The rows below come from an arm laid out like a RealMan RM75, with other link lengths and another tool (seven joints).
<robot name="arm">
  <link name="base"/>
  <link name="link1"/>
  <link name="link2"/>
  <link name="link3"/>
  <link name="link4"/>
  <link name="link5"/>
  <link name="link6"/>
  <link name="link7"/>
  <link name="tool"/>
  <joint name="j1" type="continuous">
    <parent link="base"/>
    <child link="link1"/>
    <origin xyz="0 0 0.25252" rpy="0 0 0"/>
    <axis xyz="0 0 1"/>
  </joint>
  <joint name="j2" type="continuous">
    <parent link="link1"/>
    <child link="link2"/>
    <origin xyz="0 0 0" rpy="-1.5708 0 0"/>
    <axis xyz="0 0 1"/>
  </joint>
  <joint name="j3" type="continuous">
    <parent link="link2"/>
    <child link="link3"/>
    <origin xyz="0 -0.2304 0" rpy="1.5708 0 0"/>
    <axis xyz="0 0 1"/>
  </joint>
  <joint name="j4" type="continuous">
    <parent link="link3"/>
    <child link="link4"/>
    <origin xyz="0 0 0" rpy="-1.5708 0 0"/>
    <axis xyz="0 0 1"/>
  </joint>
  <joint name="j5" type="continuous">
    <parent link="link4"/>
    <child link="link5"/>
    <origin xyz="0 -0.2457 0" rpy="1.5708 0 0"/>
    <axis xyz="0 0 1"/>
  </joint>
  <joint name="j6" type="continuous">
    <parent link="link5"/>
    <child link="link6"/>
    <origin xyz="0 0 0" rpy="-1.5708 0 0"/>
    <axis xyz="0 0 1"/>
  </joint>
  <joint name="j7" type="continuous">
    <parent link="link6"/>
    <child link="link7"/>
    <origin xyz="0 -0.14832 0" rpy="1.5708 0 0"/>
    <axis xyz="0 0 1"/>
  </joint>
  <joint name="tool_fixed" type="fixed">
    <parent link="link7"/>
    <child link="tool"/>
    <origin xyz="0.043 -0.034 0.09" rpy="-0.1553 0 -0.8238"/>
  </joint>
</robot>
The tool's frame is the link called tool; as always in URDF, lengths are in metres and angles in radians. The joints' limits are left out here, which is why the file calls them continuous.
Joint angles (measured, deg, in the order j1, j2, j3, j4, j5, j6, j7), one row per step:
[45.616 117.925 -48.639 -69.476 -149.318 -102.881 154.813]
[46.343 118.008 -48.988 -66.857 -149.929 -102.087 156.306]
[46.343 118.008 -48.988 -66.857 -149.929 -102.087 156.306]
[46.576 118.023 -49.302 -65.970 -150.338 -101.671 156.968]
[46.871 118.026 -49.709 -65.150 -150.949 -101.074 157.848]
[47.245 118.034 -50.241 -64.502 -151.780 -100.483 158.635]
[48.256 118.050 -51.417 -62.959 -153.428 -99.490 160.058]
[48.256 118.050 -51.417 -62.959 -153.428 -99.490 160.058]
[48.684 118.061 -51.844 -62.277 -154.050 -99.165 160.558]
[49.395 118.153 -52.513 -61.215 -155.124 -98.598 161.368]
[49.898 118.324 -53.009 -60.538 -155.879 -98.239 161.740]
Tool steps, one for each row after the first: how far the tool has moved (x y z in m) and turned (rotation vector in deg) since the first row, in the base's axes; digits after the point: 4 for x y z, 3 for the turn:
[0.0024 -0.0027 -0.0090 -0.977 0.033 -2.307]
[0.0024 -0.0027 -0.0090 -0.977 0.033 -2.307]
[0.0039 -0.0034 -0.0119 -1.215 -0.281 -3.191]
[0.0056 -0.0033 -0.0143 -1.194 -0.846 -4.147]
[0.0071 -0.0025 -0.0158 -1.117 -1.756 -4.820]
[0.0089 -0.0013 -0.0195 -1.367 -3.682 -5.853]
[0.0089 -0.0013 -0.0195 -1.367 -3.682 -5.853]
[0.0096 -0.0011 -0.0211 -1.565 -4.410 -6.230]
[0.0105 -0.0007 -0.0238 -1.828 -5.621 -6.783]
[0.0107 -0.0006 -0.0263 -2.138 -6.481 -6.911]

